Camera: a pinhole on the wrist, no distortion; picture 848 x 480 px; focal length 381.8 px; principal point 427.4 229.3 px. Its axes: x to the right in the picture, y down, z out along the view. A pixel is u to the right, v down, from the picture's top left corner.
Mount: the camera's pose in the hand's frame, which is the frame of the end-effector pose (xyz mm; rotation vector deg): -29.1 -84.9 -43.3 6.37 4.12 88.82
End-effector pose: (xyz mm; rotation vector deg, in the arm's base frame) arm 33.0 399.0 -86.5 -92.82 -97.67 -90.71
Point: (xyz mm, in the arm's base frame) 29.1 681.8 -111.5
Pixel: 440 79
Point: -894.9 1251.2 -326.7
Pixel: outside the picture
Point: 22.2 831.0 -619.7
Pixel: 239 393
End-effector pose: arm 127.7 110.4 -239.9 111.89 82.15 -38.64
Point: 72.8 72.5 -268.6
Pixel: 584 237
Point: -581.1 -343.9 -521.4
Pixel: 73 442
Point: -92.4 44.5 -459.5
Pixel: 219 151
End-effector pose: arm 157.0 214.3 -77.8 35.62 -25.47 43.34
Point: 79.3 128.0 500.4
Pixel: 645 92
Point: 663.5 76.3 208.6
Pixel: outside the picture
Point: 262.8 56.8 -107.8
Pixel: 116 258
